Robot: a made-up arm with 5 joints. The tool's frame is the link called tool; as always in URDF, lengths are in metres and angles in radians. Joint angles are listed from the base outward.
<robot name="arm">
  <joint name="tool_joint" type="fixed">
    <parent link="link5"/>
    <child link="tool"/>
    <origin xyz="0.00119 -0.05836 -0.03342" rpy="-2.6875 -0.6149 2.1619"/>
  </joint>
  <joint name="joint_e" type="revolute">
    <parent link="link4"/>
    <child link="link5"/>
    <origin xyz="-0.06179 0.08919 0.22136" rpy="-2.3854 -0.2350 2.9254"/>
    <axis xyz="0 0 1"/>
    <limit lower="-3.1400" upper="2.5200"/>
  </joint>
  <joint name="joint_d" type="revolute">
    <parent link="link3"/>
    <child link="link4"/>
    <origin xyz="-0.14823 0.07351 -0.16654" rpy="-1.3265 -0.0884 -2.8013"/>
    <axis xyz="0 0 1"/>
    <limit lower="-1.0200" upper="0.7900"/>
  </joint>
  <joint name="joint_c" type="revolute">
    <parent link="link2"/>
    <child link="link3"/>
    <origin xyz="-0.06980 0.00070 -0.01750" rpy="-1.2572 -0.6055 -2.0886"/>
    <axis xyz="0 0 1"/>
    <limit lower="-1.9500" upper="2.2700"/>
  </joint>
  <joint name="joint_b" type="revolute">
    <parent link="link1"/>
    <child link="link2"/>
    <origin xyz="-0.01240 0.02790 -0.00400" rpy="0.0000 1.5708 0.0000"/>
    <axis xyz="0 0 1"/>
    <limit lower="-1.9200" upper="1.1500"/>
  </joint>
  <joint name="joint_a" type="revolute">
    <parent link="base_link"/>
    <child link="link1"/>
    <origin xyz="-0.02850 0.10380 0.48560" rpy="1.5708 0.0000 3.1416"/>
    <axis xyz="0 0 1"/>
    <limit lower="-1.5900" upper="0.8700"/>
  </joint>
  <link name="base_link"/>
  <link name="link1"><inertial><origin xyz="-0.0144 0.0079 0.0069"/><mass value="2.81"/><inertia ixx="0.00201" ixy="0" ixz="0" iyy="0.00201" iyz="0" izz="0.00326"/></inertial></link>
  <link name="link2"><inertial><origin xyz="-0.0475 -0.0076 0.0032"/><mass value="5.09"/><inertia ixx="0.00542" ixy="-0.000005" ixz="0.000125" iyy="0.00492" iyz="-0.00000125" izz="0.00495"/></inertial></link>
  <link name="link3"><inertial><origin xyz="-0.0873 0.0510 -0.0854"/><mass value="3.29"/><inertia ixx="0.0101" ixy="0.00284" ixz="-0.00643" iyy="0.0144" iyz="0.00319" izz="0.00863"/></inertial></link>
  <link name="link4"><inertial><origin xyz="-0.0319 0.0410 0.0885"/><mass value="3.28"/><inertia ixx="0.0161" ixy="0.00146" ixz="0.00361" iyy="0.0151" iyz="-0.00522" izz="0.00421"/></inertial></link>
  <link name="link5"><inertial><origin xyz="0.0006 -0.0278 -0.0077"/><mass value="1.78"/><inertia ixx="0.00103" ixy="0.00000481" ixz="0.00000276" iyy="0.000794" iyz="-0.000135" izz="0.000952"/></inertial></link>
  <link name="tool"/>
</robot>
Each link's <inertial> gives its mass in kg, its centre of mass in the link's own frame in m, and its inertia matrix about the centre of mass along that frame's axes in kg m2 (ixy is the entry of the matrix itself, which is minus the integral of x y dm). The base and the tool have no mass. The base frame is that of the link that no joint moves.
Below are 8 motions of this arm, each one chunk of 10 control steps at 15 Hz.
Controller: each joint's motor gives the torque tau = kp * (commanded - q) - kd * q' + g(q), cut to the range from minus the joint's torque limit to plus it. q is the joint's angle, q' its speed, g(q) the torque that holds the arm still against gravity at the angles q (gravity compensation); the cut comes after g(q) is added. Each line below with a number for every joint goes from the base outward.
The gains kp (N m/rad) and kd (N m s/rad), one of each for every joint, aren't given. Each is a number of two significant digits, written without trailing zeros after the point. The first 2 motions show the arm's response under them.
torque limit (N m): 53 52 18 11 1.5
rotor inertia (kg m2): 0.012 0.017 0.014 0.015 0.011
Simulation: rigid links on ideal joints. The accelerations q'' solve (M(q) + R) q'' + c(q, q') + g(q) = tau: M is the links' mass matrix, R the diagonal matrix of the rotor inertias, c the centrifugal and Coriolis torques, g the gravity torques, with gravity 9.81 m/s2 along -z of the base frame. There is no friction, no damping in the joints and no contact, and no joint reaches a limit. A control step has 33 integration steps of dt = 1/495 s. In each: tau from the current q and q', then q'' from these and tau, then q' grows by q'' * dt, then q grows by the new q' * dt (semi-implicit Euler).
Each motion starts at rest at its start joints. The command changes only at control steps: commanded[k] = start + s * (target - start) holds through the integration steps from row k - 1 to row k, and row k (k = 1, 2, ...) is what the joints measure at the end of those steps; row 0 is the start. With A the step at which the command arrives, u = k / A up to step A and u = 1 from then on. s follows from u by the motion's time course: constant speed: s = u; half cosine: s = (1 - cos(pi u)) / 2; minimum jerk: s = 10 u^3 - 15 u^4 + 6 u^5; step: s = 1 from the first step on.
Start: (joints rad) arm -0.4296 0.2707 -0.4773 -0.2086 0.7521
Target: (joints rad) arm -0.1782 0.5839 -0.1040 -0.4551 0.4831
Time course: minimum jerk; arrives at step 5
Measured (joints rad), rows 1 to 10:
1: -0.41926 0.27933 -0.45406 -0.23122 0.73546
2: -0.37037 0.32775 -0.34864 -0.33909 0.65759
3: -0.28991 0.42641 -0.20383 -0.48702 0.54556
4: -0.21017 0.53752 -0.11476 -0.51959 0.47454
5: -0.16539 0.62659 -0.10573 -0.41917 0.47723
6: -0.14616 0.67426 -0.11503 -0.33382 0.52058
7: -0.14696 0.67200 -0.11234 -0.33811 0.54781
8: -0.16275 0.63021 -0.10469 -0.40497 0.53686
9: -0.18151 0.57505 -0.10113 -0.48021 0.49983
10: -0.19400 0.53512 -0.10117 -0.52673 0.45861
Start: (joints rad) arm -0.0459 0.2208 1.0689 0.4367 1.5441
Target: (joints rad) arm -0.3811 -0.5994 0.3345 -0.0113 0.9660
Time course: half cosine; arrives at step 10
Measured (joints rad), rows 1 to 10:
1: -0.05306 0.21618 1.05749 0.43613 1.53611
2: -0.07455 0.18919 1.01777 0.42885 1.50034
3: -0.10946 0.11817 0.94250 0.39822 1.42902
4: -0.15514 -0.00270 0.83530 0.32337 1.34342
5: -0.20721 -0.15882 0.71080 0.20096 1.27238
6: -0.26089 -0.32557 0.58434 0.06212 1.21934
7: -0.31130 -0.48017 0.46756 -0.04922 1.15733
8: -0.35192 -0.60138 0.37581 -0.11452 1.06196
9: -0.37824 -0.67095 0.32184 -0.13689 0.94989
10: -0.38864 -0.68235 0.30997 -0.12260 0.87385
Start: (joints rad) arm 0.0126 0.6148 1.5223 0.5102 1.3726
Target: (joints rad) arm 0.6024 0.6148 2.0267 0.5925 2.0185
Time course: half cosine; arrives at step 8
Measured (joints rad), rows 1 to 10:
1: 0.03371 0.61101 1.54056 0.51476 1.38694
2: 0.09525 0.60438 1.59343 0.52549 1.44300
3: 0.18952 0.60291 1.67463 0.53840 1.55285
4: 0.30217 0.60953 1.77387 0.55235 1.69884
5: 0.41559 0.62099 1.87660 0.56639 1.84398
6: 0.51249 0.63145 1.96444 0.57806 1.95654
7: 0.57843 0.63637 2.02065 0.58484 2.02339
8: 0.60329 0.63460 2.03605 0.58548 2.04373
9: 0.60385 0.62490 2.02977 0.58592 2.03019
10: 0.60278 0.61151 2.02418 0.59095 2.01169

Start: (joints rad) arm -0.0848 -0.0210 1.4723 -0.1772 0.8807
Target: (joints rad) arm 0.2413 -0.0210 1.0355 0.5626 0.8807
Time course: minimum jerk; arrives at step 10
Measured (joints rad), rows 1 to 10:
1: -0.08375 -0.02073 1.47013 -0.17362 0.88128
2: -0.07538 -0.01926 1.45550 -0.14824 0.88454
3: -0.04831 -0.01733 1.41603 -0.07595 0.89071
4: 0.00279 -0.01828 1.34711 0.05046 0.89708
5: 0.07094 -0.02424 1.25582 0.20850 0.89916
6: 0.14213 -0.03183 1.15913 0.36061 0.89182
7: 0.20296 -0.03487 1.07763 0.47890 0.87489
8: 0.24373 -0.03051 1.02660 0.55353 0.85761
9: 0.26002 -0.02175 1.01041 0.58506 0.85157
10: 0.25527 -0.01474 1.02121 0.58168 0.86086

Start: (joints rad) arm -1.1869 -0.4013 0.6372 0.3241 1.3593
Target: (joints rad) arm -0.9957 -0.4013 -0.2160 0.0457 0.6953
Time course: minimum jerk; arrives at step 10
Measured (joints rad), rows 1 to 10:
1: -1.18749 -0.40080 0.63231 0.32361 1.35750
2: -1.18917 -0.39804 0.60108 0.31837 1.34143
3: -1.18480 -0.39343 0.52254 0.29762 1.28442
4: -1.16452 -0.39134 0.39189 0.25455 1.17242
5: -1.12518 -0.39678 0.22292 0.19126 1.02316
6: -1.07188 -0.40956 0.04416 0.11391 0.87267
7: -1.01514 -0.42172 -0.11204 0.03565 0.74959
8: -0.96704 -0.42376 -0.22104 -0.01875 0.66673
9: -0.93845 -0.41266 -0.27151 -0.02903 0.62974
10: -0.93719 -0.39474 -0.26936 0.00144 0.64121

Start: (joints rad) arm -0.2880 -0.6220 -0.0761 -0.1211 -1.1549
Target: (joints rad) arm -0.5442 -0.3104 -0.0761 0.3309 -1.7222
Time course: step
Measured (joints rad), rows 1 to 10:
1: -0.40130 -0.52126 -0.17945 0.01545 -1.42570
2: -0.54968 -0.31412 -0.12136 0.20424 -1.88781
3: -0.62795 -0.19037 0.03300 0.44357 -2.11108
4: -0.63520 -0.19259 0.05580 0.59597 -2.04809
5: -0.58632 -0.26681 -0.02657 0.48521 -1.81730
6: -0.53362 -0.33292 -0.10189 0.22995 -1.61046
7: -0.50276 -0.37468 -0.13448 0.13535 -1.58699
8: -0.50045 -0.37340 -0.12156 0.21714 -1.68838
9: -0.52842 -0.32417 -0.08468 0.32279 -1.77550
10: -0.56061 -0.27562 -0.05220 0.39133 -1.79430

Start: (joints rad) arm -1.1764 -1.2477 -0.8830 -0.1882 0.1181
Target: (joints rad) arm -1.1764 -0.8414 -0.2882 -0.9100 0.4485
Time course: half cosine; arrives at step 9
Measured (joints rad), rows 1 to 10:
1: -1.17755 -1.23893 -0.86707 -0.21181 0.11527
2: -1.17917 -1.20809 -0.81389 -0.28540 0.12049
3: -1.17715 -1.15407 -0.72765 -0.39497 0.15950
4: -1.17090 -1.08474 -0.62610 -0.51701 0.23563
5: -1.16467 -1.00886 -0.52358 -0.64090 0.32473
6: -1.16231 -0.93659 -0.43091 -0.75243 0.40090
7: -1.16523 -0.87770 -0.35462 -0.83575 0.45074
8: -1.17332 -0.83935 -0.30038 -0.88123 0.47383
9: -1.18529 -0.82586 -0.27578 -0.88501 0.47603
10: -1.19530 -0.82906 -0.27151 -0.87809 0.46273

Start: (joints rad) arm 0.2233 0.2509 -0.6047 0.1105 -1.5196
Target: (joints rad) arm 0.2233 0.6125 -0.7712 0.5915 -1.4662
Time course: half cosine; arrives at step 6
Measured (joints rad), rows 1 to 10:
1: 0.21741 0.25965 -0.61198 0.12348 -1.51497
2: 0.20429 0.29734 -0.63189 0.18267 -1.49708
3: 0.19562 0.37982 -0.66132 0.30743 -1.46971
4: 0.20414 0.49966 -0.70299 0.46856 -1.45572
5: 0.23143 0.61889 -0.76082 0.60269 -1.47470
6: 0.26341 0.68897 -0.81272 0.65782 -1.51534
7: 0.27492 0.69292 -0.82761 0.63472 -1.54122
8: 0.25486 0.65338 -0.80547 0.58475 -1.52735
9: 0.22139 0.60358 -0.76912 0.55843 -1.48005
10: 0.19758 0.57090 -0.74236 0.56669 -1.42912

